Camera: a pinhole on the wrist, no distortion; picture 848 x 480 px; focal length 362.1 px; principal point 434.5 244.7 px. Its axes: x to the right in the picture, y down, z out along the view. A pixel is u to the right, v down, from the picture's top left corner.
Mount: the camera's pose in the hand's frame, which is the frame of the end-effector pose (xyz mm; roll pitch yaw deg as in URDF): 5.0 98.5 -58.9 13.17 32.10 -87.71
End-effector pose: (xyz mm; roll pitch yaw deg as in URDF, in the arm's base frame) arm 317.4 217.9 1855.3 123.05 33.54 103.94
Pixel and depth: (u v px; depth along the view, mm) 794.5 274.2 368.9
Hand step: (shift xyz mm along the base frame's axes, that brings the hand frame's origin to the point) -114.8 -266.3 -294.6
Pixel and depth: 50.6 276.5 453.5
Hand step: 635.9 47.2 -42.2
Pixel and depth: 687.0 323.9 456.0
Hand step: -30.3 -243.1 -379.1
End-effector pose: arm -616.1 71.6 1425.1 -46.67 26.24 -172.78
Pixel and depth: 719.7 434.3 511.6
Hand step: -413.8 169.6 394.5
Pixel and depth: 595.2 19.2 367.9
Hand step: 147.0 83.7 337.9
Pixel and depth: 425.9 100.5 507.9
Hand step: 139.3 -124.3 426.0
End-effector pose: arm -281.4 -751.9 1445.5 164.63 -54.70 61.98
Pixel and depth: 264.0 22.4 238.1
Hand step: 110.1 -52.7 -237.7
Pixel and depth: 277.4 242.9 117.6
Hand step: 93.3 -25.3 -41.7
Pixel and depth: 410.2 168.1 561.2
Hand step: 63.8 212.0 -433.7
